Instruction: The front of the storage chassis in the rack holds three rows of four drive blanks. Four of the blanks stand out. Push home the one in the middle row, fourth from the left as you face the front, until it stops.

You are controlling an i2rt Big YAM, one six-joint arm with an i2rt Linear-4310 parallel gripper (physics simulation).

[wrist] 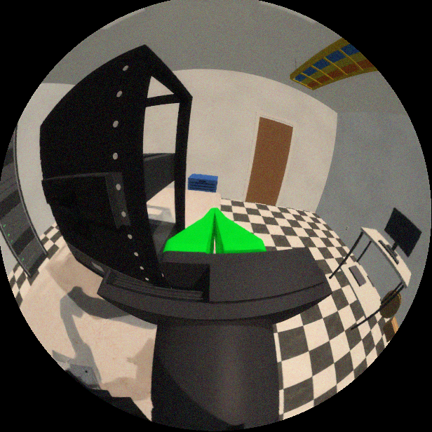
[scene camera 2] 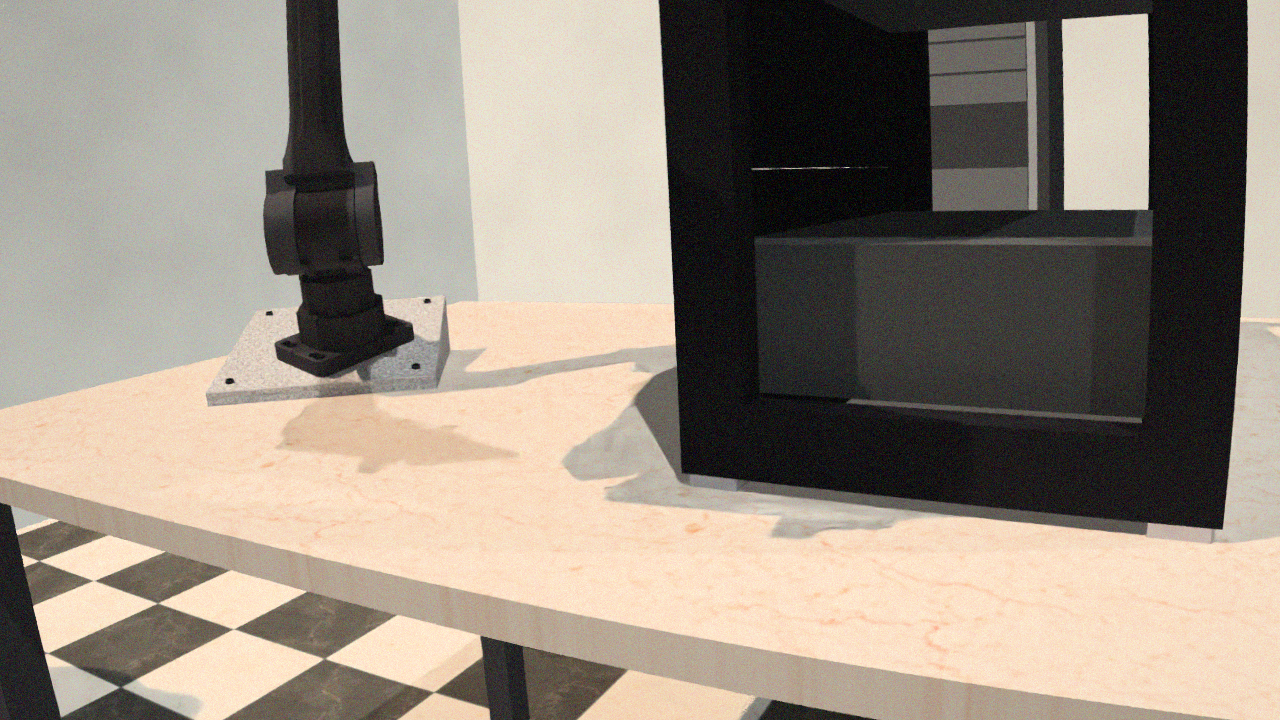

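Pixels of known places: arm's base, origin of its link: (scene camera 2: 346, 347).
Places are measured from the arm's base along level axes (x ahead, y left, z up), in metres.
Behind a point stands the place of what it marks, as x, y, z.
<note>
The black rack (scene camera 2: 1194, 268) @[0.755, -0.071, 0.099] (wrist: 134, 175) stands at the right of the scene view and fills the left of the wrist view, seen at an angle along its side and an open end. The dark grey storage chassis (scene camera 2: 966, 331) @[0.638, -0.050, 0.060] sits low inside it; the face in the scene view is plain. The drive blanks and the four that stand out cannot be made out in either view. My gripper (wrist: 214, 213) is shut, its green fingertips together with nothing between them. In the wrist view the tips appear right of the rack's nearer posts; their distance from it is unclear. The gripper does not show in the scene view.
The arm's base (scene camera 2: 335, 308) @[0.035, -0.031, 0.046] is bolted to a speckled plate (scene camera 2: 250, 358) @[-0.063, -0.075, -0.002] on the pale table (scene camera 2: 537, 537) @[0.468, -0.214, -0.033], left of the rack. A blue box (wrist: 202, 183) appears beyond the fingertips. A desk with a monitor (wrist: 402, 231) stands far right.
</note>
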